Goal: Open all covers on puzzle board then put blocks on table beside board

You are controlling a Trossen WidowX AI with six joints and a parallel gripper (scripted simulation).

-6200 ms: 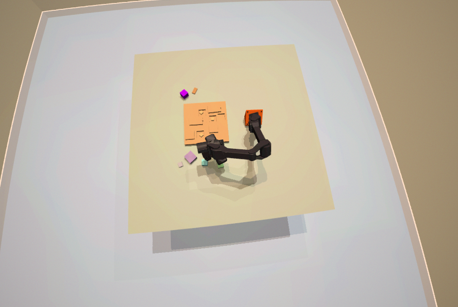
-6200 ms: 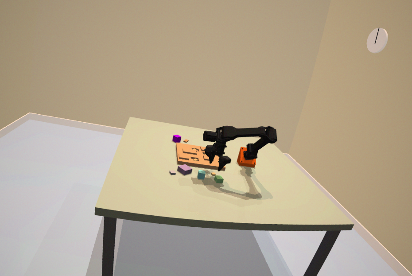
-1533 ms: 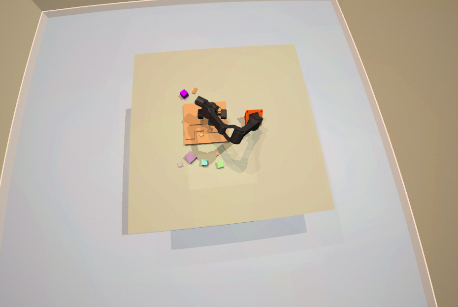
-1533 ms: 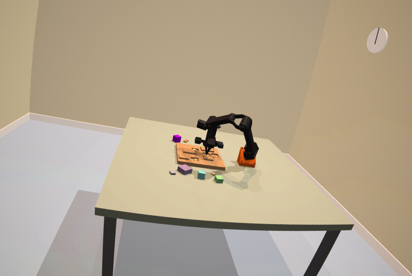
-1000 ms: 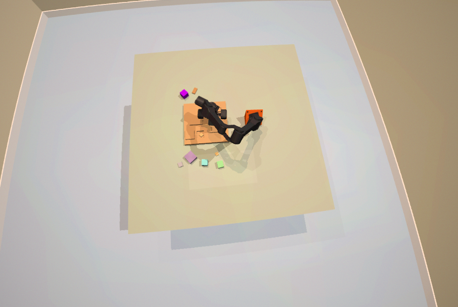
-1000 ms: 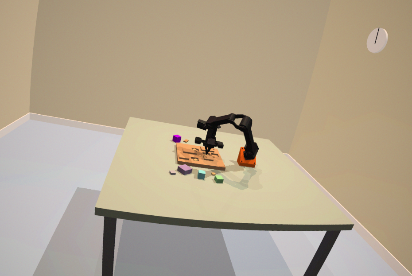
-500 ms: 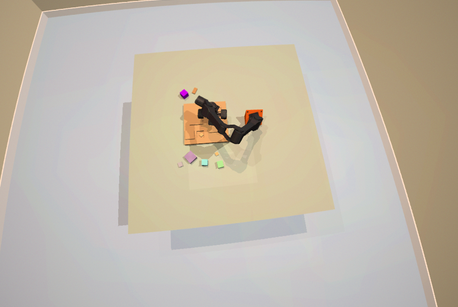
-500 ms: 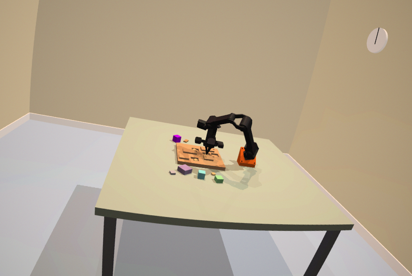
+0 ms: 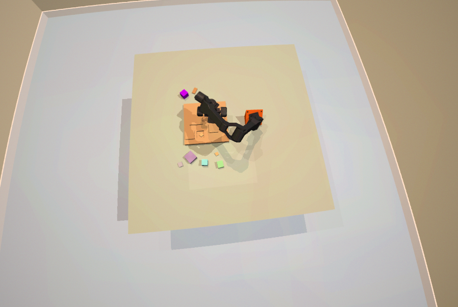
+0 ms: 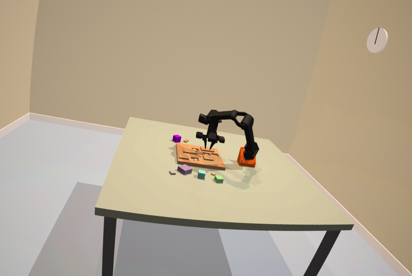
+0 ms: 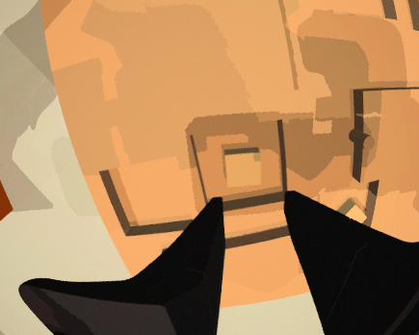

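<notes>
Now: gripper tip 320 mm to the right of the green block, 40 mm above it and 20 mm short of it. The rest, counted from my gripper tip: magenta cube: 230 mm to the right, 160 mm ahead, 40 mm below; mauve block: 230 mm to the left, 190 mm ahead, 40 mm below; flat orange block: 250 mm to the right, 80 mm ahead, 50 mm below.
</notes>
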